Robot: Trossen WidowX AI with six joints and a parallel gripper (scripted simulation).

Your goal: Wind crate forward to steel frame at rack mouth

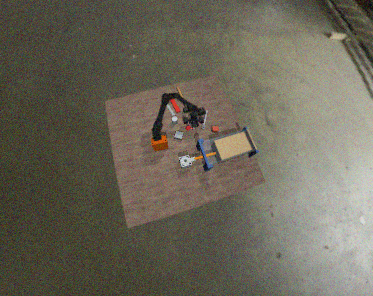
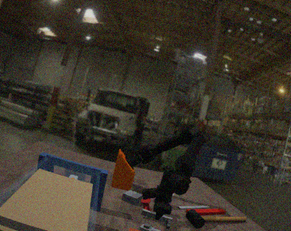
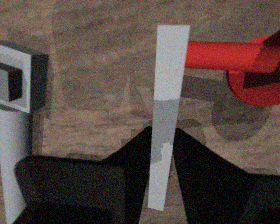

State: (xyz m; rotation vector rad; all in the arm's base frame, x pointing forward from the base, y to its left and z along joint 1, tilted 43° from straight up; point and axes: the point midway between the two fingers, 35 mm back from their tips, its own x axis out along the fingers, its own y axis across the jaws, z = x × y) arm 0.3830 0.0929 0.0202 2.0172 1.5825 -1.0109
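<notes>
The red knob is 50 mm behind my gripper tip, 40 mm to the right of it and 20 mm above it. From my gripper tip the other things lie so: grey block: 170 mm behind, 70 mm to the right, 10 mm above; then thin grey bar: 160 mm behind, 260 mm to the left, 10 mm below; then winch handle: 10 mm behind, 10 mm to the right, 10 mm above.
</notes>
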